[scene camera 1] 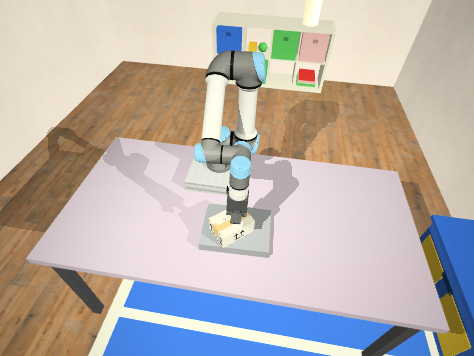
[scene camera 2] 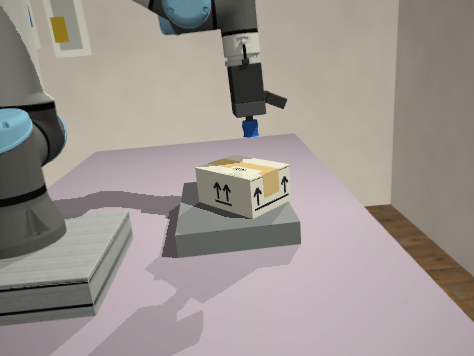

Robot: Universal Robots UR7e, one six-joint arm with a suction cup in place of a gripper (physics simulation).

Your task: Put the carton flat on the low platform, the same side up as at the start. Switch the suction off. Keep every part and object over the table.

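Pixels of known places: end effector, tool point: (scene camera 2: 251, 135); arm's base, origin of the base link: (scene camera 2: 22, 239).
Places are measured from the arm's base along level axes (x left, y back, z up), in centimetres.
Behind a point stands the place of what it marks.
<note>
A cream carton (scene camera 1: 231, 236) {x 11.2, y -50.3, z 3.9 cm} (scene camera 2: 225, 194) {x 6.4, y -38.7, z 1.5 cm} with a tan tape strip lies flat on the low grey platform (scene camera 1: 260, 246) {x 24.5, y -50.5, z -2.1 cm} (scene camera 2: 237, 240) {x -3.1, y -39.6, z -4.6 cm}, turned at an angle to its edges. The arrows on its sides point up and the tape runs over its top. My suction gripper (scene camera 2: 250, 136) is open; its blue cup hangs above the carton with a clear gap in the scene camera 2 view. In the scene camera 1 view the black gripper body hides the cup and part of the carton's top.
The platform stands on a pale pink table (scene camera 1: 330, 240) {x 58.5, y -41.2, z -6.9 cm} (scene camera 2: 350, 280) {x -17.8, y -56.0, z -6.9 cm}. The arm's base stands on a light grey slab (scene camera 1: 202, 179) {x -7.9, y -13.4, z -0.2 cm} (scene camera 2: 75, 255) {x -9.6, y -12.0, z -0.1 cm} behind the platform. A blue unit with yellow drawers (scene camera 1: 455, 240) stands by the table's right end. A shelf unit (scene camera 1: 272, 22) stands at the far wall.
</note>
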